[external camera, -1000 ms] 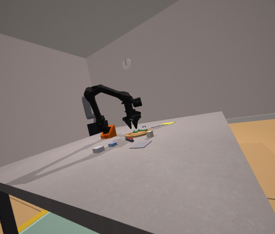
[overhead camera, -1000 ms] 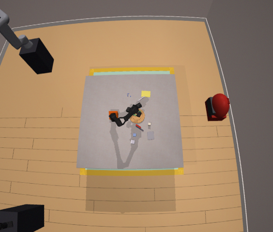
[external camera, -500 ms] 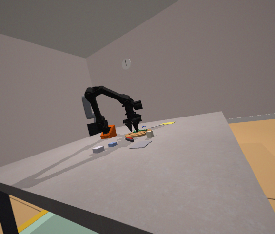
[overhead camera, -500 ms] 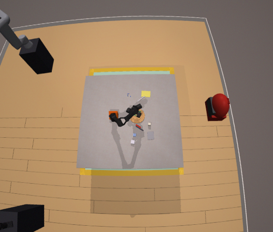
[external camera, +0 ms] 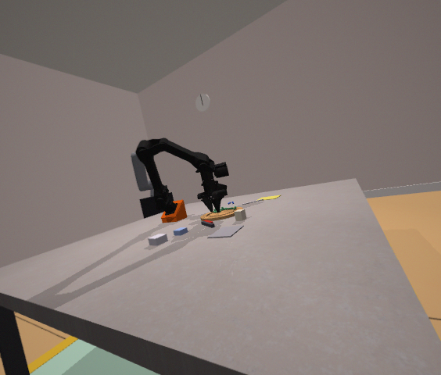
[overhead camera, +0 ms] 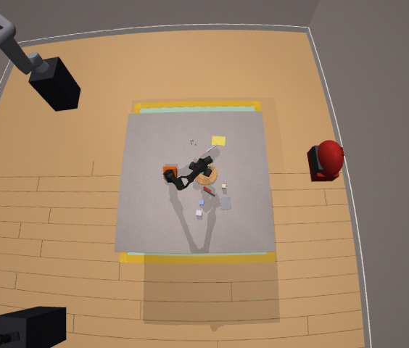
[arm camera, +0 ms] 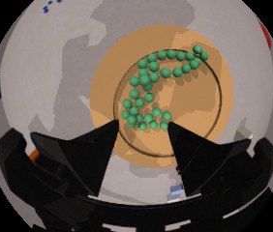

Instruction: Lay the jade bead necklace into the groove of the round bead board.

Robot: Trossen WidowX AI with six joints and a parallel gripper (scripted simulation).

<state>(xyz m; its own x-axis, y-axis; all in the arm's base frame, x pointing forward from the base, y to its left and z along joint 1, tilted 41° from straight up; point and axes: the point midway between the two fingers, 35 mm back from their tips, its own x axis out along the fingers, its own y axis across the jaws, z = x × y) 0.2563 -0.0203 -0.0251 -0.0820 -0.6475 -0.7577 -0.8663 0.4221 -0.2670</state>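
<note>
The round wooden bead board lies 4 cm ahead of my gripper tip, 1 cm to the right of it and 1 cm below it. Also, from my gripper tip: beige cube 18 cm ahead, 14 cm to the right; red-handled tool 16 cm to the right, 5 cm ahead, 1 cm below; blue block 26 cm to the right, 1 cm below, 1 cm behind.
</note>
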